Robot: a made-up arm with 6 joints.
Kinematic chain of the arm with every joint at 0, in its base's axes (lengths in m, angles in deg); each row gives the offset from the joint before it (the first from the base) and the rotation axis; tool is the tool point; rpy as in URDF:
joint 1: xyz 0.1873 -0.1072 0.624 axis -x
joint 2: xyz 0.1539 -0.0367 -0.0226 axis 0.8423 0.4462 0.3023
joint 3: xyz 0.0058 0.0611 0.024 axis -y
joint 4: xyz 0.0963 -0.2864 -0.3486 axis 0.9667 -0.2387 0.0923
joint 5: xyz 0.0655 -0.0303 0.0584 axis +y
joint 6: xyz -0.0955 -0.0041 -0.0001 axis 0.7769 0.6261 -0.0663
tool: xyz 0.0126 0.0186 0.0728 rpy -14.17 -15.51 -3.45
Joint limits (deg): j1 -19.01..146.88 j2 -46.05..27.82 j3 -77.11..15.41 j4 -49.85..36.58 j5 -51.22..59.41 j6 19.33..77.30
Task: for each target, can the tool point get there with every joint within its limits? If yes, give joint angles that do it. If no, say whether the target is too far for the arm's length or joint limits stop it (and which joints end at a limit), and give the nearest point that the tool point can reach.
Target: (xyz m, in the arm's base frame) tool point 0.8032 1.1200 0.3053
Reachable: no: too far | nearest point 0.4889 0.3368 0.7437 | short by 0.951 m
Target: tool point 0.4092 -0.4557 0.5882
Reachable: yes | joints 5.92 -40.22 -15.78 -40.64 5.71 48.91
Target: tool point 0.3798 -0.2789 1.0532
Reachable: yes | joints 73.49 -37.44 -14.35 26.04 28.30 46.21
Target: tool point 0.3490 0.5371 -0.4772
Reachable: no: too far | nearest point 0.3750 -0.1193 0.1194 | short by 0.887 m
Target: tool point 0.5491 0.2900 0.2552
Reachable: no: joint limits stop it (at a limit: joint 1, joint 2, joint 4, joint 5, joint 6) | nearest point 0.4775 -0.0425 0.2905 | short by 0.342 m
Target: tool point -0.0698 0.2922 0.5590
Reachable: no: joint limits stop it (at a limit: joint 1, joint 2, joint 3, joint 4, joint 6) | nearest point 0.0379 0.1582 0.8167 | short by 0.310 m
